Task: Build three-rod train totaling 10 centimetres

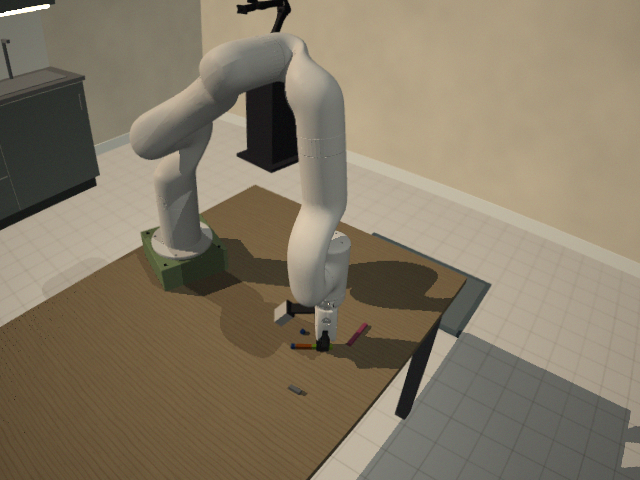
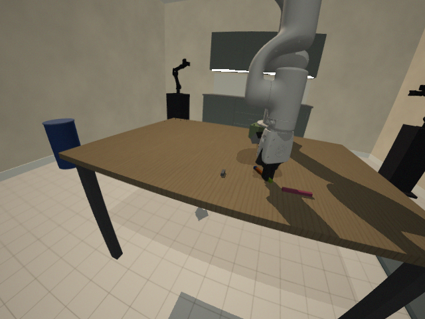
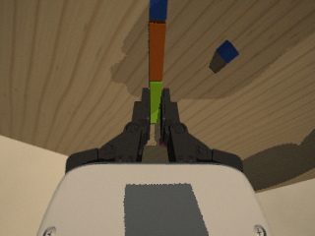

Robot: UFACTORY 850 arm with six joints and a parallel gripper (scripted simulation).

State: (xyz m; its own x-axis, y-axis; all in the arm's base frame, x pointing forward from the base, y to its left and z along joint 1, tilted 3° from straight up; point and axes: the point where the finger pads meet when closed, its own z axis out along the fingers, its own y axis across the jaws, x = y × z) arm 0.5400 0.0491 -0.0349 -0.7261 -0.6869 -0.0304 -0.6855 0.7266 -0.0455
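Right now the lime rod is 20 mm below my hand. Also, from my hand: pink rod: 100 mm to the left, 40 mm ahead, 20 mm below; then grey rod: 140 mm to the right, 50 mm ahead, 20 mm below; then orange rod: 30 mm to the right, 30 mm behind, 20 mm below.
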